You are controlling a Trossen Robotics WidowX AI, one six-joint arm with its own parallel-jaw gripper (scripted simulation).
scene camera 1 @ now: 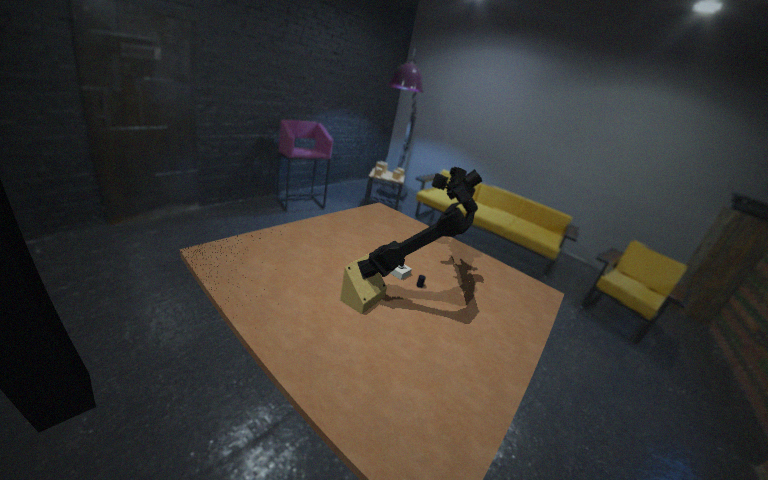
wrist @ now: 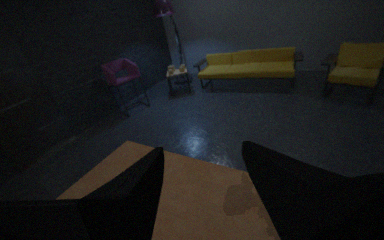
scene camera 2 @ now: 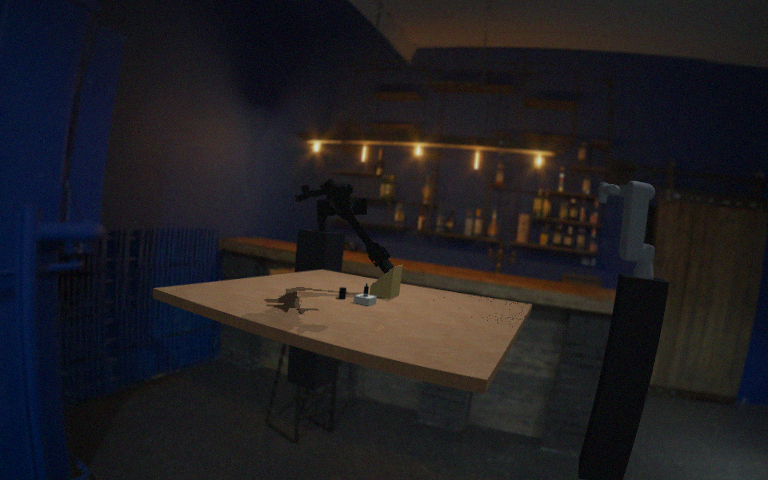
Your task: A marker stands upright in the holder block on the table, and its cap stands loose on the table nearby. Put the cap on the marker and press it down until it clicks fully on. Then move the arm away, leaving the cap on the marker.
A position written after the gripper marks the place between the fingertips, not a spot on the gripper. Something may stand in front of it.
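Observation:
The gripper is in scene camera 2 (scene camera 2: 343, 211) and also in the wrist view (wrist: 203, 150).

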